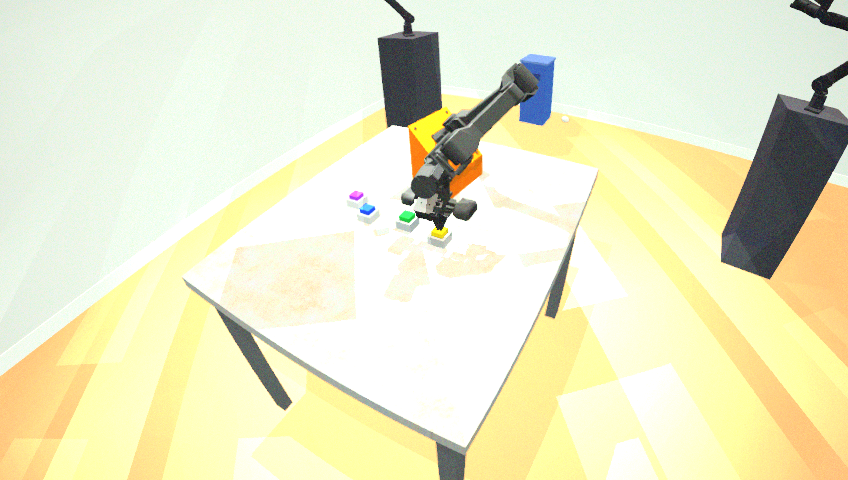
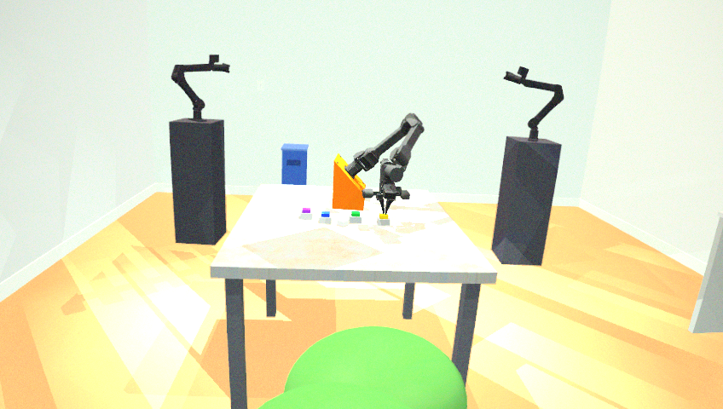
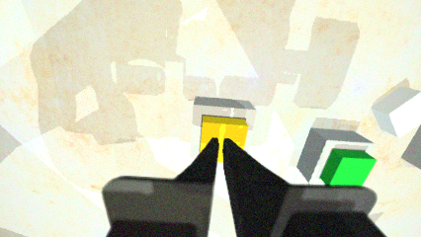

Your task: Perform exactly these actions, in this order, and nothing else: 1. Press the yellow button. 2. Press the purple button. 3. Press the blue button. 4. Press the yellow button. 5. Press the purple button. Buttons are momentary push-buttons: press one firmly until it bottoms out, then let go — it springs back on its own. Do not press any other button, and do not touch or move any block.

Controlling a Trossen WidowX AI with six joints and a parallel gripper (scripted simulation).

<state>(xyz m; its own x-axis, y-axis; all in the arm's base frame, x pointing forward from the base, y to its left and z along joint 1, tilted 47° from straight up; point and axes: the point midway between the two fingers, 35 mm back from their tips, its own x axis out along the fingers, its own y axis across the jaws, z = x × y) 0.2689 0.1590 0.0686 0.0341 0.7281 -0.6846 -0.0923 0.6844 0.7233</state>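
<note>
My gripper tip is 10 mm above the yellow button. From my gripper tip the other things lie so: blue button 240 mm to the right, 20 mm ahead, 10 mm below; white block 170 mm to the right, 40 mm ahead, 30 mm below; green button 120 mm to the right, 10 mm below, 10 mm behind.
</note>
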